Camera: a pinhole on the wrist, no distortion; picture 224 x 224 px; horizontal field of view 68.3 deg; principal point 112.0 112.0 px. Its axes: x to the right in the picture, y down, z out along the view. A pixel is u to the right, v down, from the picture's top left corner.
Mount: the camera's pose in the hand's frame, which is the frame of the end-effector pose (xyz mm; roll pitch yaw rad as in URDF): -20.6 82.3 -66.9 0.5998 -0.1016 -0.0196
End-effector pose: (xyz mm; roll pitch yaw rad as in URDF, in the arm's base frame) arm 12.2 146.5 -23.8 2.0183 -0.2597 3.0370
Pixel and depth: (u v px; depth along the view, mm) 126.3 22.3 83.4
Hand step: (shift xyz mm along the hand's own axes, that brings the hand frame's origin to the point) -19.5 -2.2 -23.1
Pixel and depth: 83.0 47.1 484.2
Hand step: -143.3 -345.8 215.2
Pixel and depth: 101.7 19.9 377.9
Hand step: -71.2 -304.1 122.7
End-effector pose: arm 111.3 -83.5 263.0 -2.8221 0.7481 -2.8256
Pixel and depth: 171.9 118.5 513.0
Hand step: 115.1 -193.3 384.6
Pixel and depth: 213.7 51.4 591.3
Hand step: 294.5 -436.9 333.7
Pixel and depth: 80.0 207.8 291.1
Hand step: -111.2 59.2 261.3
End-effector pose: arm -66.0 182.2 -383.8 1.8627 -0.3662 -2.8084
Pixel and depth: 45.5 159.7 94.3
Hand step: -68.4 52.5 22.0
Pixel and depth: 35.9 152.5 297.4
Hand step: -188.1 -22.1 204.4
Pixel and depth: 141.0 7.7 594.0
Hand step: 42.3 -564.1 220.8
